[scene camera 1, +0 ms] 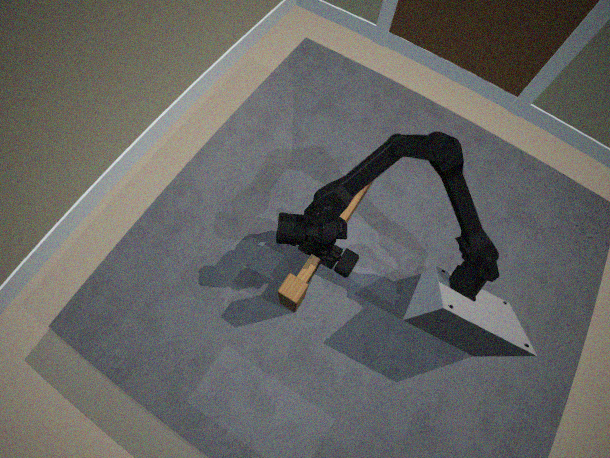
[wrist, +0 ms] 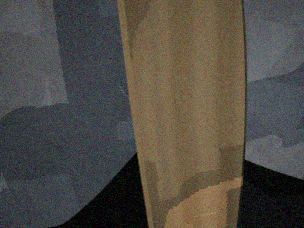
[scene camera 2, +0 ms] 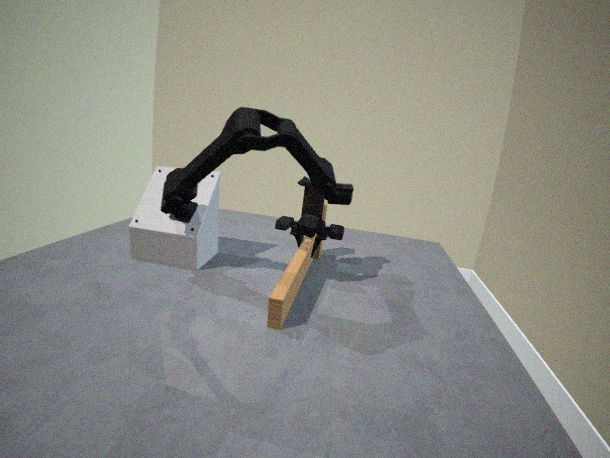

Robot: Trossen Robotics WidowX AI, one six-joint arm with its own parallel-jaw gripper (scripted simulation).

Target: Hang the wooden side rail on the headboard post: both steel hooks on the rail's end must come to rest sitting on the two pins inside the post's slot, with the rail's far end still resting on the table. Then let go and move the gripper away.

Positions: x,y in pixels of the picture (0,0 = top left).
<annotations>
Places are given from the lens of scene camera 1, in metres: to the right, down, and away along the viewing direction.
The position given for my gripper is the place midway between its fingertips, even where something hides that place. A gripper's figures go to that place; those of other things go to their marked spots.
my gripper (scene camera 1: pixel 318 257): 0.04, 0.07, 0.89
wooden side rail (scene camera 1: pixel 313 263): 0.02, 0.09, 0.83
</annotations>
